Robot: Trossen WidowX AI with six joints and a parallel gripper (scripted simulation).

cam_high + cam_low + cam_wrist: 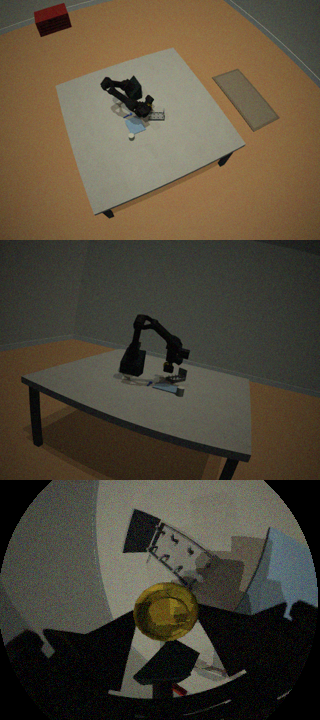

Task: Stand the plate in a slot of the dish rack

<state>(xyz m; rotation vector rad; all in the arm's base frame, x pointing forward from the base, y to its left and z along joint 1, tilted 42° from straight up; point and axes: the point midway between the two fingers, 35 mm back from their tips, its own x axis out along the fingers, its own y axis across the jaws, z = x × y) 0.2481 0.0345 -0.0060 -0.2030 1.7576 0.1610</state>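
My gripper tip is now 7 cm above the grey dish rack, 6 cm short of it and 4 cm to the right of it. Also, from my gripper tip: blue spoon (17 cm to the right, 9 cm below, 5 cm behind); yellow plate (1 cm to the right, 1 cm above); light blue mat (15 cm to the right, 9 cm below, 6 cm ahead).
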